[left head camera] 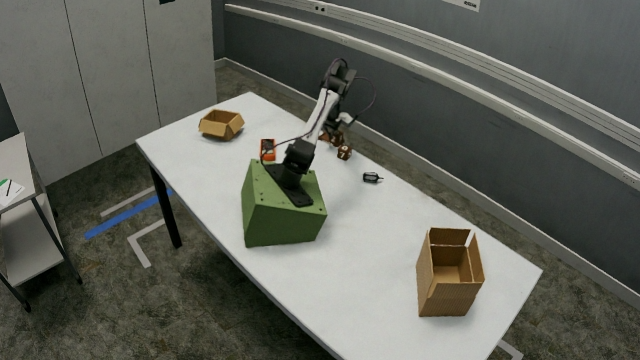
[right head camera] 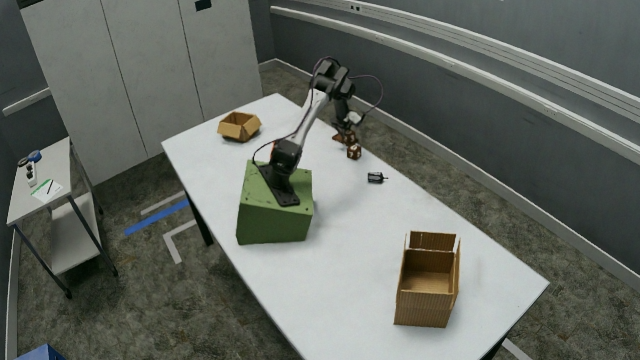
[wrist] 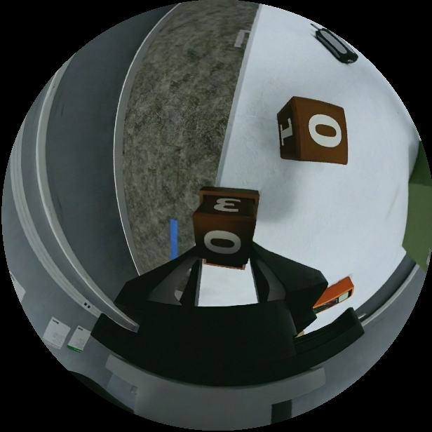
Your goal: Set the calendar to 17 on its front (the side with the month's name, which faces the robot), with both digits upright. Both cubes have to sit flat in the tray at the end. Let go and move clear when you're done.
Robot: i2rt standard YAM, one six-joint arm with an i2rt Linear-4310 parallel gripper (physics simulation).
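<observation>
The calendar tray [left head camera: 324, 136] [right head camera: 338, 137] [wrist: 230, 190] stands near the table's far edge; its month name does not show. One brown cube [left head camera: 338, 139] [right head camera: 350, 138] [wrist: 223, 242] sits in it, with a white 0 on top and a 3 on the side towards the loose cube. My gripper [wrist: 223, 247] points down at this cube with a finger against each of two opposite sides, shut on it. The second brown cube [left head camera: 344, 152] [right head camera: 354, 151] [wrist: 325, 130] lies loose on the table beside the tray, apart from it. It shows 0 on top, 1 on one side and 7 towards the head cameras.
A black device [left head camera: 371, 177] [right head camera: 375, 177] [wrist: 337, 46] lies beyond the loose cube. An orange meter [left head camera: 268, 156] [wrist: 336, 296] lies near the green base block [left head camera: 282, 222] [right head camera: 272, 220]. A small carton [left head camera: 217, 126] [right head camera: 237, 130] and a tall open carton [left head camera: 450, 300] [right head camera: 422, 307] stand towards opposite table ends.
</observation>
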